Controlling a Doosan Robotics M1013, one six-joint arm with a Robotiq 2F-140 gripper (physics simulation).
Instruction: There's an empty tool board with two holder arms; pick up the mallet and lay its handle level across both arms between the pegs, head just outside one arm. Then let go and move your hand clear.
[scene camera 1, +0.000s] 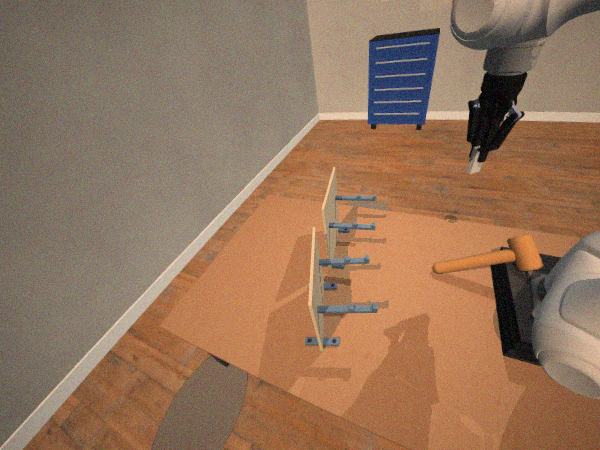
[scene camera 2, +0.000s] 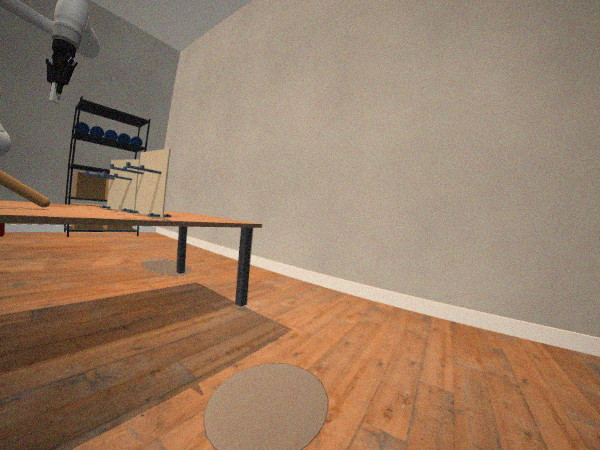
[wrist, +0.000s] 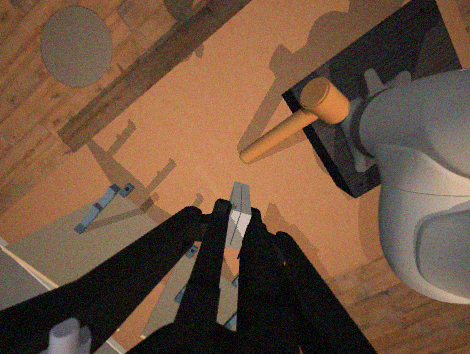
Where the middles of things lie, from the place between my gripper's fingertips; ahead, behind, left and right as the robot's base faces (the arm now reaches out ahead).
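Labels:
Orange mallet (scene camera 1: 522, 249): my gripper 31 cm above it, 12 cm past it, 1 cm to the left of it.

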